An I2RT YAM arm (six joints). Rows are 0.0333 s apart.
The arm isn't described. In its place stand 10 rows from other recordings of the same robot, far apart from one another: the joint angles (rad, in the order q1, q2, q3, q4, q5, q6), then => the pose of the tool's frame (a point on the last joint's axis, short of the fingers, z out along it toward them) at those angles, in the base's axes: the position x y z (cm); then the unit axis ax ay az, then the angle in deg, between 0 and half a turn.
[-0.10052 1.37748 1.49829 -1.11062 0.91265 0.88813] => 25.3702 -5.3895 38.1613 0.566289 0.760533 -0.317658 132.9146
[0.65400 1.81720 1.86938 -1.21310 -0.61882 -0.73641] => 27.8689 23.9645 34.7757 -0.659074 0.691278 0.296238 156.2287
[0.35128 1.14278 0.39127 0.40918 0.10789 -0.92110] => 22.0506 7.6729 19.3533 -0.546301 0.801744 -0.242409 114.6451
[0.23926 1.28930 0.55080 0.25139 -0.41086 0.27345] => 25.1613 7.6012 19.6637 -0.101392 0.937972 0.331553 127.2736
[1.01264 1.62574 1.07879 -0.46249 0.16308 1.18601] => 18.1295 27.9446 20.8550 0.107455 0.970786 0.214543 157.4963
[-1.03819 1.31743 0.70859 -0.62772 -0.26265 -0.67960] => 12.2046 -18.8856 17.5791 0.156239 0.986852 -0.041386 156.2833
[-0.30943 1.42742 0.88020 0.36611 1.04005 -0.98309] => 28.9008 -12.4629 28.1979 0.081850 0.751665 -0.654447 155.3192
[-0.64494 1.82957 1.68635 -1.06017 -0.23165 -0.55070] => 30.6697 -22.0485 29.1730 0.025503 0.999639 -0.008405 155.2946
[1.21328 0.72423 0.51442 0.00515 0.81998 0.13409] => 8.4090 15.0723 27.6099 -0.195888 0.968067 0.156442 99.6262
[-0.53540 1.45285 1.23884 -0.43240 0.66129 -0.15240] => 26.6289 -18.3381 32.0771 0.317801 0.842111 -0.435720 145.1944
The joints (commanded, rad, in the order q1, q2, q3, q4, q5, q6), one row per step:
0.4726 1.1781 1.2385 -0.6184 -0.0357 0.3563
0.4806 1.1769 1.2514 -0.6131 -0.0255 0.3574
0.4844 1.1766 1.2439 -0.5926 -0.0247 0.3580
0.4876 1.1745 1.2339 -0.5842 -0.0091 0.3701
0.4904 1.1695 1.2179 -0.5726 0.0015 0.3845
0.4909 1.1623 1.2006 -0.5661 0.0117 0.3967
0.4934 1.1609 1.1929 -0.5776 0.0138 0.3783
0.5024 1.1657 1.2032 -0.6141 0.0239 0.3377
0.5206 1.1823 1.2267 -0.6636 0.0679 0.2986
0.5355 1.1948 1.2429 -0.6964 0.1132 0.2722
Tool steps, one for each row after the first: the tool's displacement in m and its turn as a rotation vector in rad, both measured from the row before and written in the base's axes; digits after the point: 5 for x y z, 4 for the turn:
-0.00099 0.00135 0.00508 0.0050 -0.0192 -0.0013
0.00065 0.00139 -0.00050 0.0063 -0.0117 0.0028
-0.00002 0.00028 -0.00207 0.0025 0.0010 -0.0164
-0.00049 0.00012 -0.00311 0.0066 0.0029 -0.0136
-0.00098 -0.00079 -0.00353 0.0031 0.0057 -0.0144
-0.00106 0.00006 -0.00335 -0.0234 0.0079 0.0101
-0.00180 0.00118 -0.00104 -0.0501 0.0089 0.0220
-0.00068 0.00306 -0.00045 -0.0715 0.0108 0.0038
-0.00035 0.00228 -0.00035 -0.0573 0.0030 -0.0060

